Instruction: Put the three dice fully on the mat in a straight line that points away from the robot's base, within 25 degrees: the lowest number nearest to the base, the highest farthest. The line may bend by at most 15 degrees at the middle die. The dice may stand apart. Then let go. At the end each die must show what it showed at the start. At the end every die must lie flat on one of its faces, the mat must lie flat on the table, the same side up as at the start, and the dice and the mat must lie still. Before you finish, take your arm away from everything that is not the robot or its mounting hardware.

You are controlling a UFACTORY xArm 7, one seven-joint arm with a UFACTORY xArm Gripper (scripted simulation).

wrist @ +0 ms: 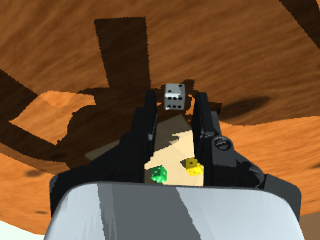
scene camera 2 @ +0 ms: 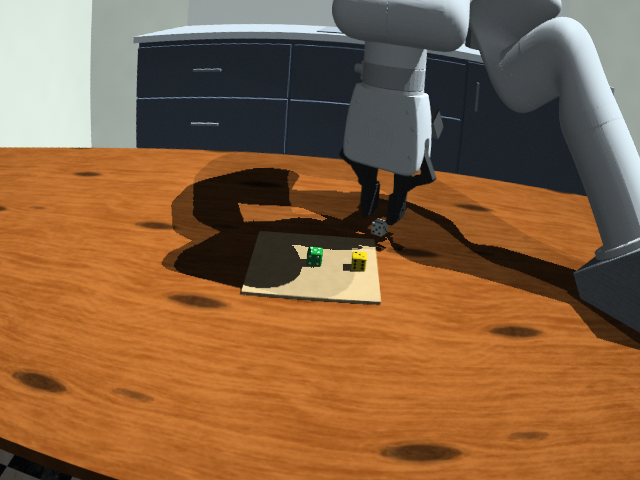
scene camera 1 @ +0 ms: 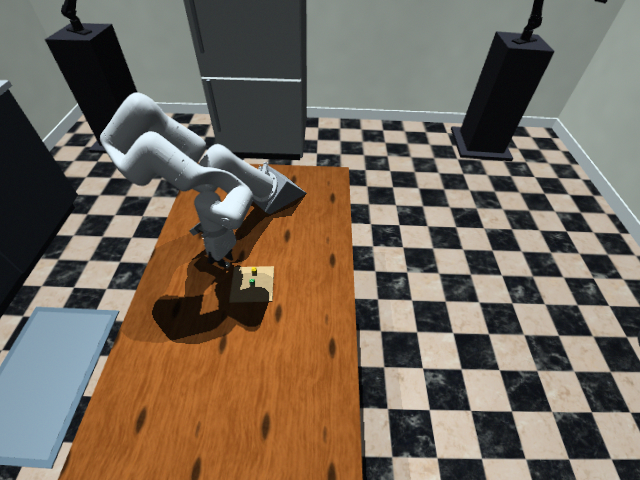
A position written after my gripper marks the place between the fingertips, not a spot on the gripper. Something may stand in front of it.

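Tan mat [scene camera 2: 277, 268], [wrist: 174, 141], [scene camera 1: 241, 291]: visible. My gripper [scene camera 2: 381, 217], [wrist: 175, 106], [scene camera 1: 226, 262]: likewise visible.
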